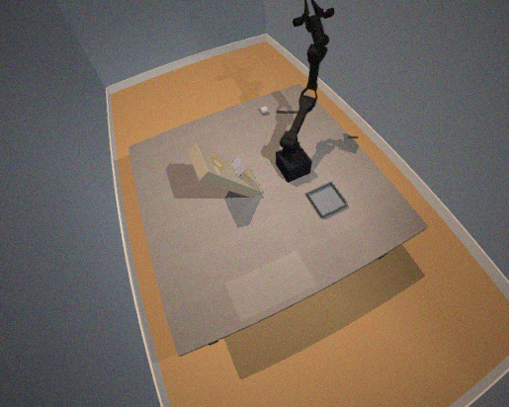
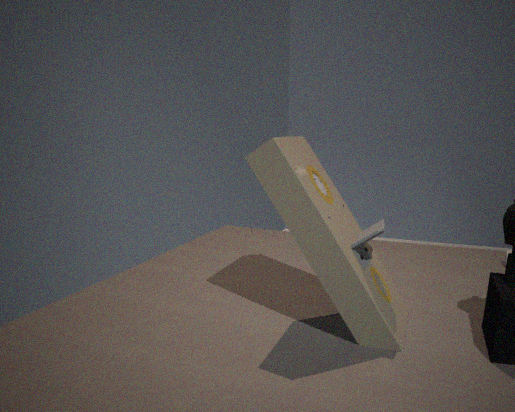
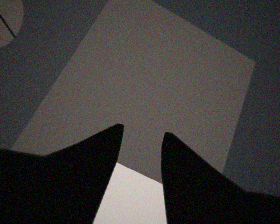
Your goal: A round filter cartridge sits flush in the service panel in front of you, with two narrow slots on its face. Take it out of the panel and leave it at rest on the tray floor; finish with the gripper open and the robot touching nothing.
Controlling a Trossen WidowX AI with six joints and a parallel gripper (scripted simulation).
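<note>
My gripper tip is 61 cm short of the white round cartridge, 37 cm to the right of it and 49 cm above it. The rest, counted from my gripper tip: beige panel: 57 cm ahead, 37 cm to the left, 56 cm below; then grey bracket: 52 cm ahead, 36 cm to the left, 58 cm below; then grey tray: 14 cm ahead, 61 cm to the left, 72 cm below.
</note>
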